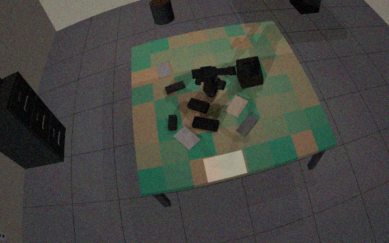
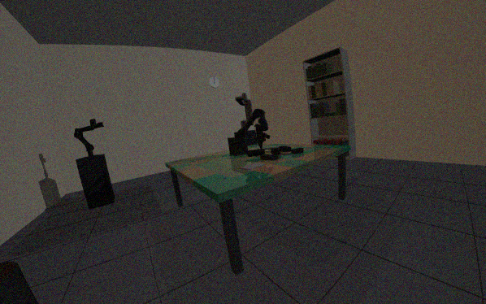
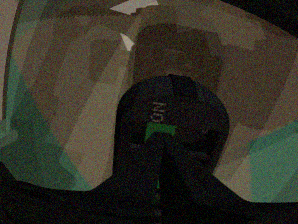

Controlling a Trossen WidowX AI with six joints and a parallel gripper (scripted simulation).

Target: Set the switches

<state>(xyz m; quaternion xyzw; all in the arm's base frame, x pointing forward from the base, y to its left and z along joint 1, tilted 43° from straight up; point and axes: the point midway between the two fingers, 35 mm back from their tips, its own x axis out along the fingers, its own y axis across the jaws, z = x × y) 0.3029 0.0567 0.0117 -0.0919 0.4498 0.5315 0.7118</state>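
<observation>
The module lies 11 cm ahead of my gripper tip, 6 cm to the left of it and 3 cm below it.
</observation>
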